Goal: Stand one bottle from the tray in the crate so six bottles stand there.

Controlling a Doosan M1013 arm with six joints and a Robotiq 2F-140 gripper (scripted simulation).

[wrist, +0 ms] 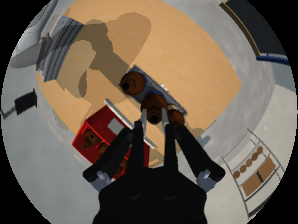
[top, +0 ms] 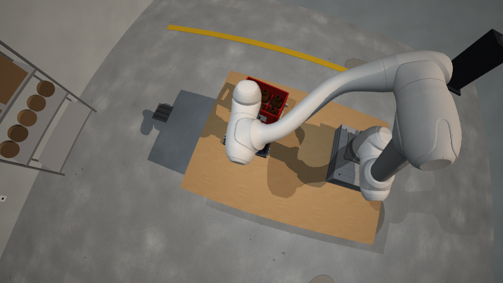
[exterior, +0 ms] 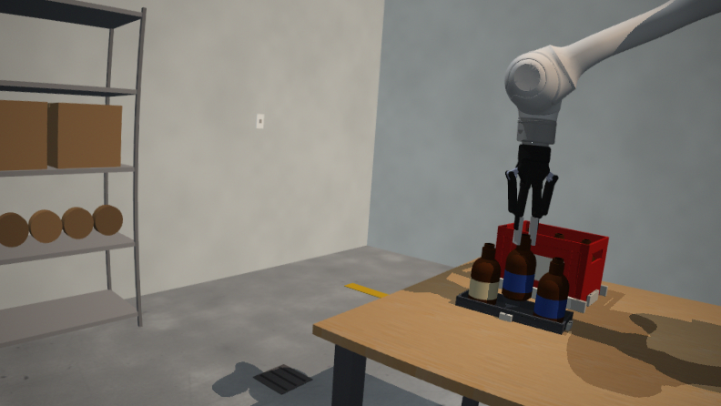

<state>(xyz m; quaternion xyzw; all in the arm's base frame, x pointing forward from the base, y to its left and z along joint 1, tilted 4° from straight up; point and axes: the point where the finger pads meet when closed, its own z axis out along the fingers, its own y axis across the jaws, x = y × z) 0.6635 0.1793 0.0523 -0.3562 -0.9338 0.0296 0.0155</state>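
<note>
My gripper is now 90 mm above the glass bottle. Round my hand: dark tray 200 mm below; red crate 260 mm to the right, 130 mm below, 10 mm ahead.
</note>
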